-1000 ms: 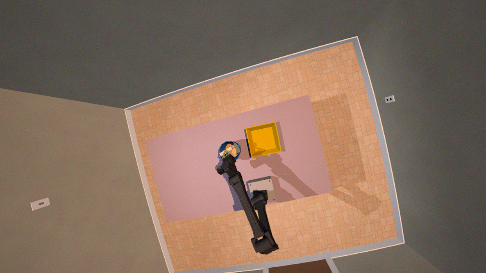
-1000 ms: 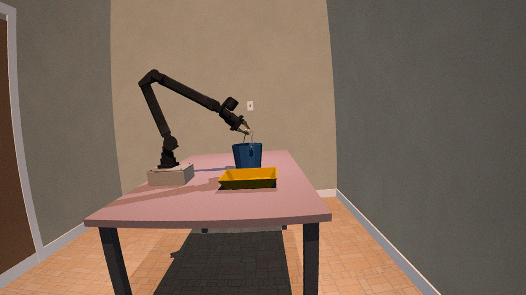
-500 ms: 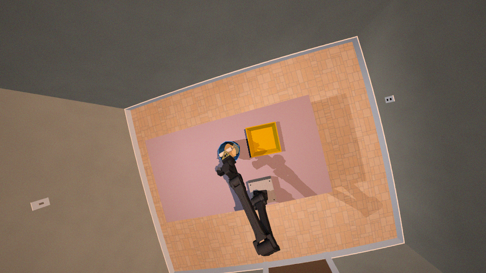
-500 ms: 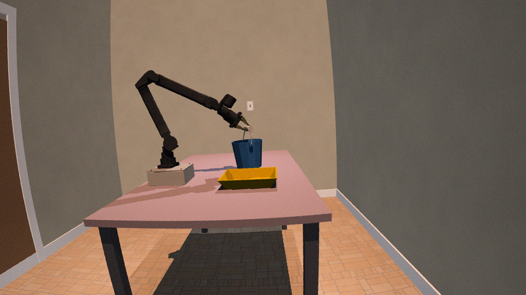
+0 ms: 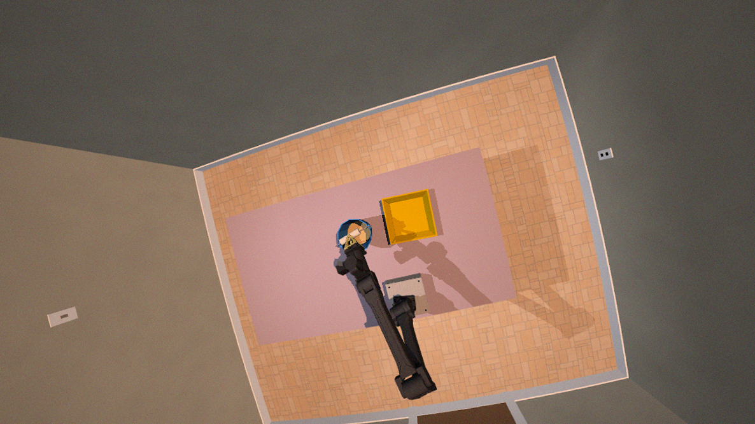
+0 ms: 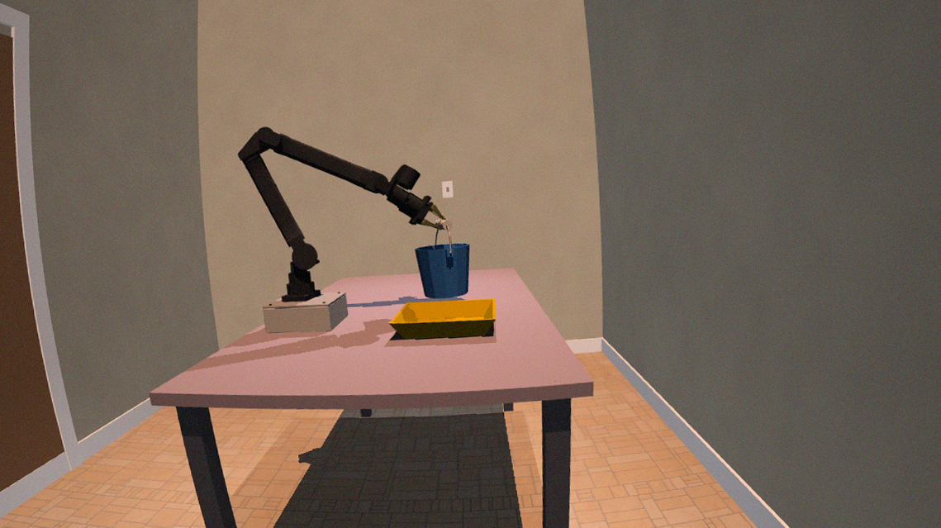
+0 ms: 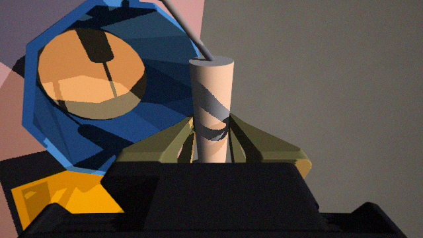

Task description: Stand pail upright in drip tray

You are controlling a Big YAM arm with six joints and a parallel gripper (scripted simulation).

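Now: hand 10 cm above the blue pail. Round my hand: yellow drip tray (5 cm ahead, 29 cm to the right, 26 cm below); then pail handle (3 cm below).
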